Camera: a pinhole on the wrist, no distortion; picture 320 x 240 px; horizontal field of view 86.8 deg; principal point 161.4 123.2 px. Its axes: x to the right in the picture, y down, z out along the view. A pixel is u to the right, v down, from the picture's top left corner.
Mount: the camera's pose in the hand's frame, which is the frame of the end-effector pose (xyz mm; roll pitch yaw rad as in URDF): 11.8 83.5 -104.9 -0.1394 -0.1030 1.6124
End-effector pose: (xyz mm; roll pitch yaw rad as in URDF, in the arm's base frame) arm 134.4 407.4 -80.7 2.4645 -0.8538 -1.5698
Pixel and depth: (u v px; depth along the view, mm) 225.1 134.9 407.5
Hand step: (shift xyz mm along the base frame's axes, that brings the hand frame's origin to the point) -342.4 -40.3 -137.4
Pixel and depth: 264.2 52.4 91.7
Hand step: -99.2 40.3 81.8
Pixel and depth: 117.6 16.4 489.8
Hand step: -187.0 -449.5 -50.5
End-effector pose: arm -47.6 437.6 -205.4 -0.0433 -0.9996 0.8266
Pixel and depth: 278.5 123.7 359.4
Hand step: -390.0 24.7 101.2
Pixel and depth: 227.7 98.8 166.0
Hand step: -130.4 55.9 42.8
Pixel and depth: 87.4 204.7 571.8
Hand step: -191.0 -527.2 -56.9
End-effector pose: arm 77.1 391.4 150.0 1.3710 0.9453 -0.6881
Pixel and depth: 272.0 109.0 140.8
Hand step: 96.5 -95.1 96.5
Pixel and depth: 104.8 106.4 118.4
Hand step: 23.0 -22.5 11.9
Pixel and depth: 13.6 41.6 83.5
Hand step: 34.2 3.9 -36.3
